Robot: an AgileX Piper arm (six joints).
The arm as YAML. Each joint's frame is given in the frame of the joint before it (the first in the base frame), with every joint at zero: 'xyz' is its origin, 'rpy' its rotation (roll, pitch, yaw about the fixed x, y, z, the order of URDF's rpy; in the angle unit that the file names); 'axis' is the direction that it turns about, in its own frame. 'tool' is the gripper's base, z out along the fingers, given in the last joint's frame.
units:
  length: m
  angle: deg
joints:
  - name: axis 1
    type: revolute
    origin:
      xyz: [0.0, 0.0, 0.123]
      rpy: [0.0, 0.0, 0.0]
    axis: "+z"
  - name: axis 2
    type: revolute
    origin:
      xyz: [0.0, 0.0, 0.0]
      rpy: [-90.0, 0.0, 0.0]
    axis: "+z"
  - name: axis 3
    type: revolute
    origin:
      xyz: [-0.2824, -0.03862, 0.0]
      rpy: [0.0, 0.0, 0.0]
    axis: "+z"
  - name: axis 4
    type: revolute
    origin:
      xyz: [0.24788, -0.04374, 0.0]
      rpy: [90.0, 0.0, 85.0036]
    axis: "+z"
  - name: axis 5
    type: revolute
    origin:
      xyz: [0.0, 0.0, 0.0]
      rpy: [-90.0, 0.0, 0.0]
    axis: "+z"
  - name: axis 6
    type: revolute
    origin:
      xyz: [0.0, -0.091, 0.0]
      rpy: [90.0, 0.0, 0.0]
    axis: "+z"
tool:
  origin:
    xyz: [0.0, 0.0, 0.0]
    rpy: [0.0, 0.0, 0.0]
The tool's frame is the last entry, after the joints.
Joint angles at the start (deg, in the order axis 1, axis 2, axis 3, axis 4, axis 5, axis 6):
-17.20, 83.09, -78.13, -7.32, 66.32, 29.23
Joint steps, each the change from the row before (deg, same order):
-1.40, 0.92, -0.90, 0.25, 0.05, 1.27
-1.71, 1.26, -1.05, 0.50, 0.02, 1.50
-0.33, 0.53, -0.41, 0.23, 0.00, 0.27
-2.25, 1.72, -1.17, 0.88, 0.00, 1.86
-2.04, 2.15, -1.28, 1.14, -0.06, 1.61
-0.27, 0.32, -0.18, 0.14, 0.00, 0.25
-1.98, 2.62, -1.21, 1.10, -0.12, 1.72
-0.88, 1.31, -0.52, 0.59, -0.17, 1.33
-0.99, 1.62, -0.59, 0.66, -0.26, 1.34
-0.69, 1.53, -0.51, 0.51, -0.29, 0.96
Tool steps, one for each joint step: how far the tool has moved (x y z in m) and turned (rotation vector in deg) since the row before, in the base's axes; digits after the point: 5 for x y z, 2 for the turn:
0.00192, -0.00779, -0.00028, 0.70, -0.31, -2.56
0.00265, -0.00964, -0.00142, 1.06, -0.30, -3.08
0.00180, -0.00218, -0.00079, 0.35, -0.03, -0.58
0.00302, -0.01288, -0.00355, 1.63, -0.25, -3.96
0.00471, -0.01264, -0.00563, 1.88, -0.08, -3.54
0.00069, -0.00178, -0.00092, 0.26, 0.01, -0.51
0.00559, -0.01365, -0.00909, 2.07, 0.31, -3.62
0.00286, -0.00638, -0.00510, 1.19, 0.01, -2.16
0.00350, -0.00757, -0.00672, 1.32, 0.11, -2.30
0.00370, -0.00608, -0.00673, 1.06, 0.21, -1.64

